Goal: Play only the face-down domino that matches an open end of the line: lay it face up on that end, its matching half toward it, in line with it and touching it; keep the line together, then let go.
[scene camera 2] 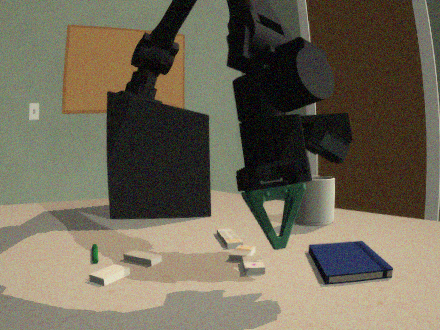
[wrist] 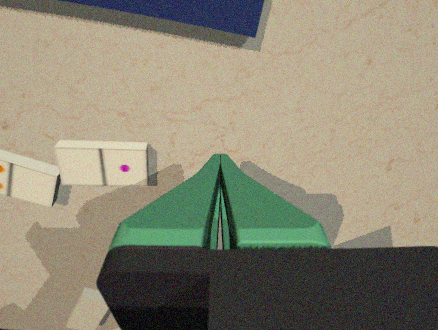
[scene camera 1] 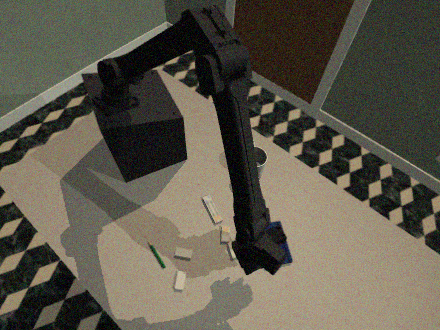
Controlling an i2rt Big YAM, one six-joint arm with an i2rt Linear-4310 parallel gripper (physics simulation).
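Places are measured from the arm's base along level axes (x ahead, y left, z up), in millimetres.
Where they show: gripper, fingertip midpoint: [scene camera 2: 279, 248] [wrist: 220, 164] [scene camera 1: 249, 264]; arm's base, origin of the base link: [scene camera 2: 137, 102] [scene camera 1: 116, 102].
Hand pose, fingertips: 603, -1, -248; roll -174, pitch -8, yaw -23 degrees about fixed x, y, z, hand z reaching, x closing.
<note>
Each offset is from my fingertips to the centre of the thing, as dx, dy, dz.
My gripper [scene camera 2: 280, 246] [wrist: 220, 164] is shut and empty, fingertips pointing down above the table, past the magenta-pip end of the line; the arm hides them in scene camera 1. A face-up domino @(-71, +10, -42) [scene camera 1: 231, 251] [scene camera 2: 253, 267] [wrist: 80, 166] has a blank half and a one-pip magenta half. Its blank end is at or near the blank half of an orange-pipped domino @(-127, +28, -42) [scene camera 1: 225, 234] [scene camera 2: 242, 252] [wrist: 31, 183], which lies at an angle to it. A longer straight strip of face-up dominoes @(-200, +52, -42) [scene camera 1: 211, 209] [scene camera 2: 229, 238] lies beyond, slightly apart. Two plain-backed dominoes, one @(-178, -116, -42) [scene camera 1: 183, 253] [scene camera 2: 142, 258] and another @(-120, -180, -42) [scene camera 1: 180, 280] [scene camera 2: 109, 274], lie separately.
A blue notebook @(+8, +120, -41) [scene camera 1: 287, 250] [scene camera 2: 350, 261] [wrist: 200, 15] lies near the gripper. A grey mug @(-252, +298, +2) [scene camera 1: 261, 159] [scene camera 2: 320, 202] stands behind the arm. A green pencil @(-240, -182, -43) [scene camera 1: 156, 255] [scene camera 2: 95, 253] lies beside the plain-backed dominoes. The dark base block [scene camera 1: 147, 145] [scene camera 2: 160, 165] stands at the back.
</note>
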